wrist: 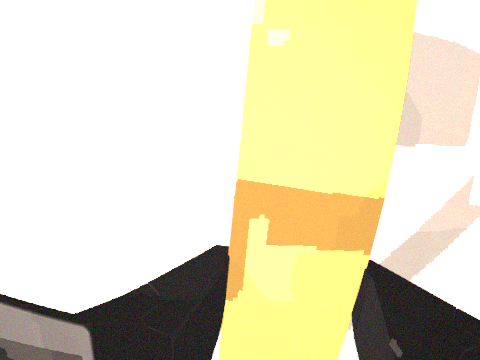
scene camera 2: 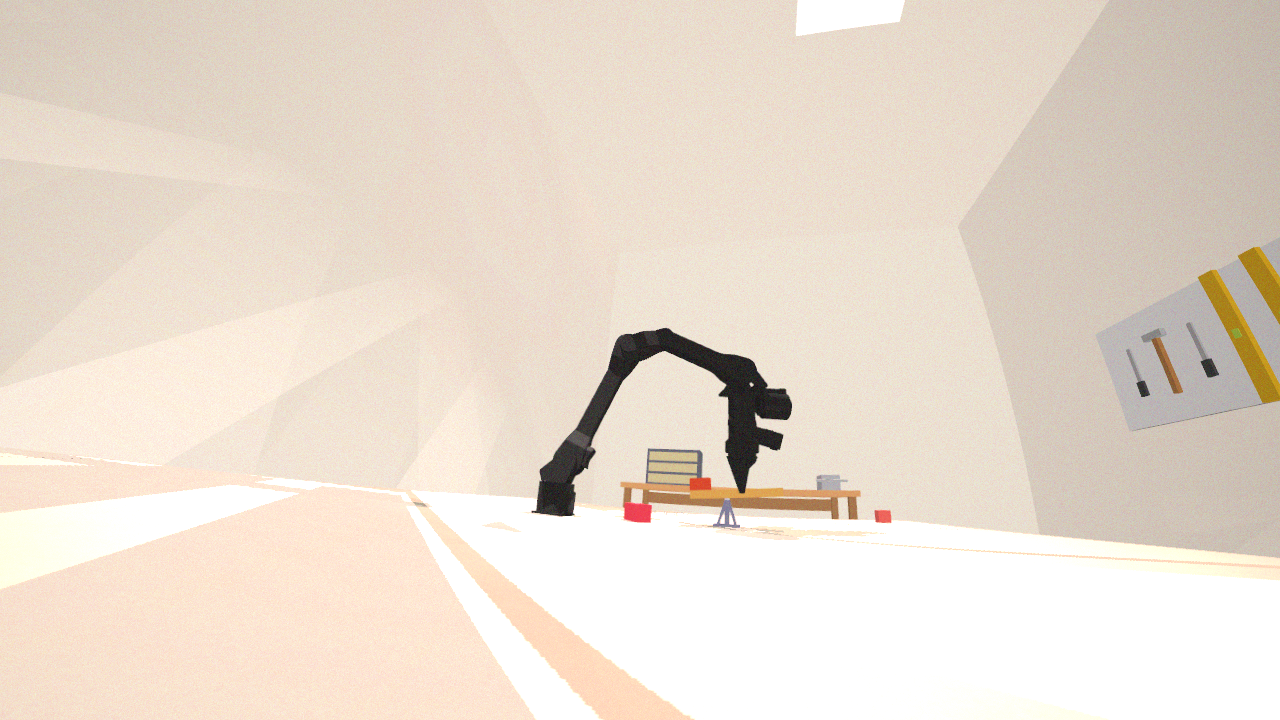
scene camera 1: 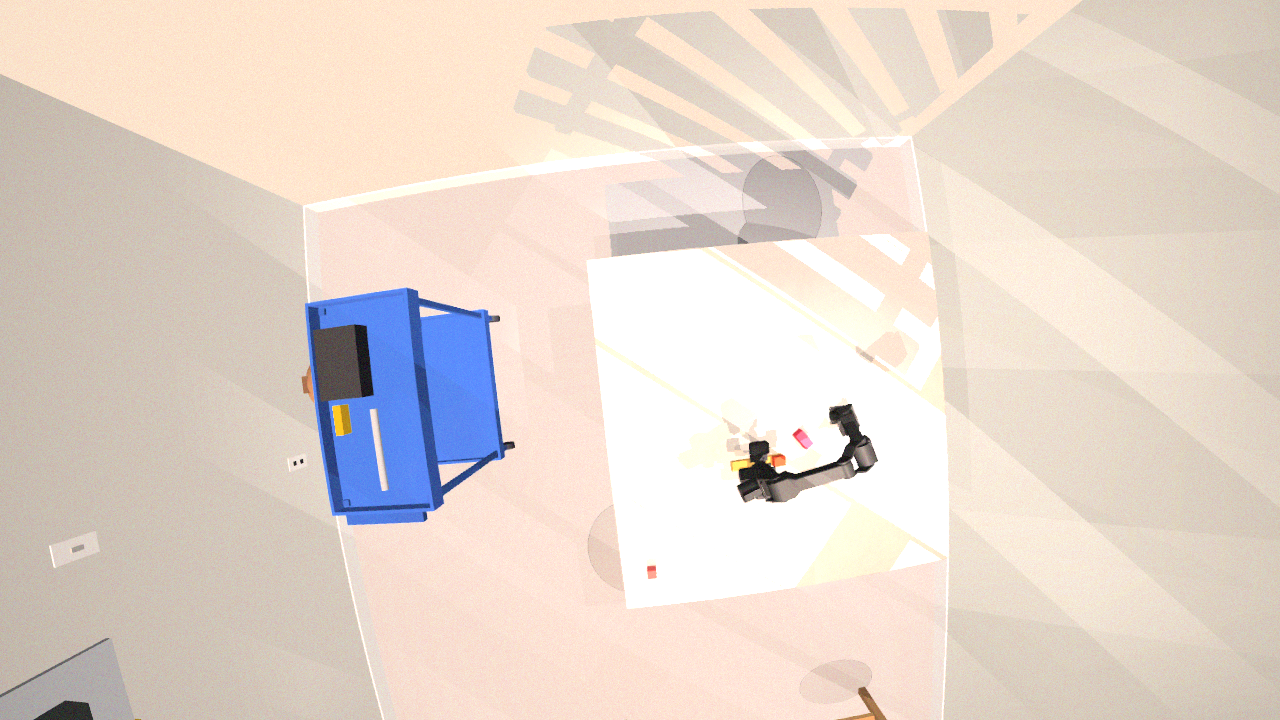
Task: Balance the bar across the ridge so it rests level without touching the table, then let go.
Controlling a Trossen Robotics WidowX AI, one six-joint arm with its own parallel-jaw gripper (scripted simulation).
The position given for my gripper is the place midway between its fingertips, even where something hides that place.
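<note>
I can see my gripper in scene camera 2 (scene camera 2: 742, 493), in scene camera 1 (scene camera 1: 753, 462) and in the wrist view (wrist: 292, 269). There is a bar (scene camera 2: 700, 488) as well, and the wrist view shows me the bar too (wrist: 323, 97).
</note>
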